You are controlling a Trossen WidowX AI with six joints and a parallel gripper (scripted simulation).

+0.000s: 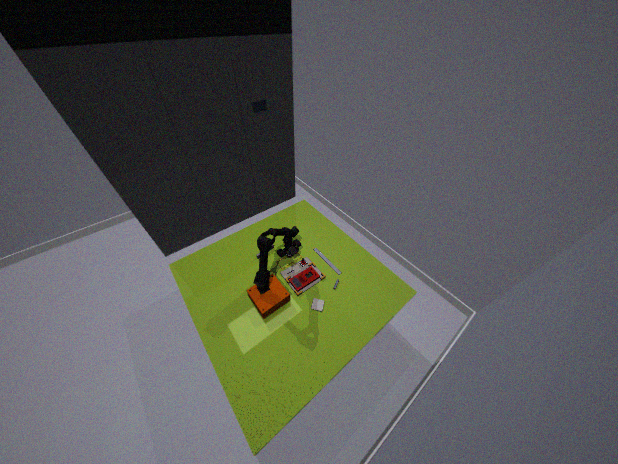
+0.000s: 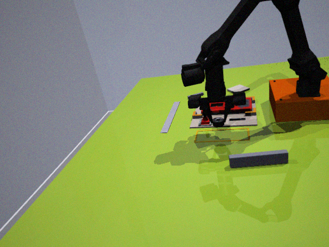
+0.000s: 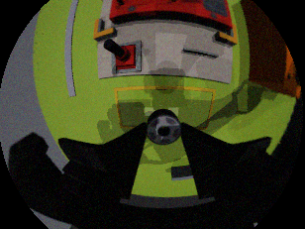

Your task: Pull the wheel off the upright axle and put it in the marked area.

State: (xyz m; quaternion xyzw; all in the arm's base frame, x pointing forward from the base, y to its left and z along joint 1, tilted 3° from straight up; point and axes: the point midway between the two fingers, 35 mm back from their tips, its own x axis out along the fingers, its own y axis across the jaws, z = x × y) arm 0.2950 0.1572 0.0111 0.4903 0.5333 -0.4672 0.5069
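Right now the upright axle is 6 cm ahead of my gripper tip, 9 cm to the right of it and 2 cm below it. The rest, counted from my gripper tip: grey board: 1 cm ahead, 19 cm to the right, 4 cm below; then dark wheel: right at my gripper tip; then thin grey strip: 23 cm ahead, 17 cm to the right, 5 cm below.
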